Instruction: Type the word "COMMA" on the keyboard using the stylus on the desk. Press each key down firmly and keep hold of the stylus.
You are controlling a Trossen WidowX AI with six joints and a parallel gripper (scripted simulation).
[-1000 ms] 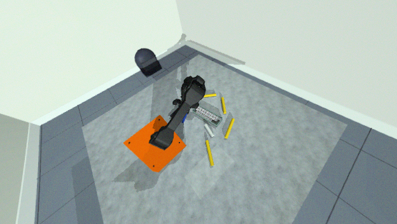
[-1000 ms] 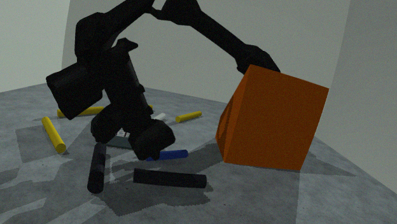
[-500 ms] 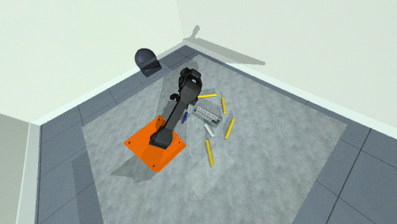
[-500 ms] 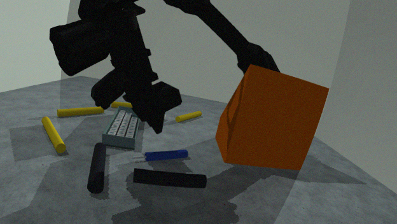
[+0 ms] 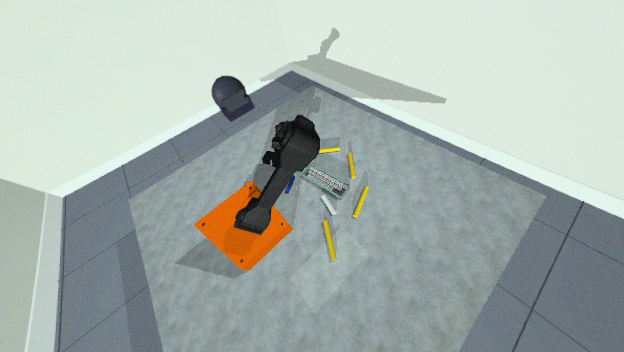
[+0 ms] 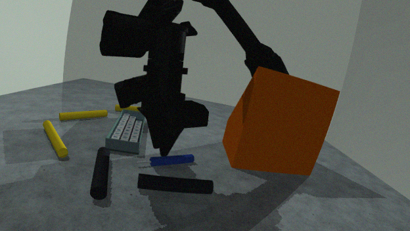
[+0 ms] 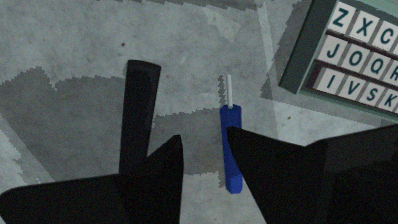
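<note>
The blue stylus lies 3 cm below my gripper tip, 2 cm to the right of it and 1 cm ahead of it. Also, from my gripper tip: white rod 24 cm to the right, 6 cm ahead, 3 cm below; grey stylus tip 3 cm below, 3 cm ahead.
</note>
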